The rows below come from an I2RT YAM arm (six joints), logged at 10 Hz.
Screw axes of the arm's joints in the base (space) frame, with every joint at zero. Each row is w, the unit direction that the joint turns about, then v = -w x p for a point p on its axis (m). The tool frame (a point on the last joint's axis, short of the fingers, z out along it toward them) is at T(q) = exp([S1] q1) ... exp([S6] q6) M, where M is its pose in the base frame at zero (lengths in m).
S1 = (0, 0, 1, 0.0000, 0.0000, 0.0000)
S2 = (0, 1, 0, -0.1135, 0.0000, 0.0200)
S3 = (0, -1, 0, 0.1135, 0.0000, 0.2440)
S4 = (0, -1, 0, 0.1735, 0.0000, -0.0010)
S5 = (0, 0, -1, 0.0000, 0.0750, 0.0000)
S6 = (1, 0, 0, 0.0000, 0.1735, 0.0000)
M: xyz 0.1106 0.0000 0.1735 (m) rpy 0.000 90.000 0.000 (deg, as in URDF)
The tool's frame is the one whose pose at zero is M.
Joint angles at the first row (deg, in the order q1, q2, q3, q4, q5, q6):
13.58 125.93 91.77 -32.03 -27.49 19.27
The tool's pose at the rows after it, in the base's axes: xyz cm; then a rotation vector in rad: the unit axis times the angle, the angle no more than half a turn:
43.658, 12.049, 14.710, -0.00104, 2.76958, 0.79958
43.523, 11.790, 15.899, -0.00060, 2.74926, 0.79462
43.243, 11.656, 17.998, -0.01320, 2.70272, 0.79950
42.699, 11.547, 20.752, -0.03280, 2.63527, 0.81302
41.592, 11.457, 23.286, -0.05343, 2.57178, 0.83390
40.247, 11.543, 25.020, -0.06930, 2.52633, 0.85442
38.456, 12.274, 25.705, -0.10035, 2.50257, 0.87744
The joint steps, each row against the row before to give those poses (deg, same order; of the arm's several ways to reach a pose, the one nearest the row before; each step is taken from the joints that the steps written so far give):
-0.19 -0.66 0.00 -0.61 0.55 -0.13
-0.27 -1.64 0.00 -0.53 0.24 -0.03
-0.08 -2.82 0.00 -0.17 -0.02 0.05
0.00 -3.82 -0.22 0.26 -0.28 0.19
0.17 -4.50 -1.55 0.74 -0.57 0.38
0.50 -4.13 -2.41 1.07 -0.44 0.65
1.60 -3.96 -4.04 1.86 -0.22 0.72

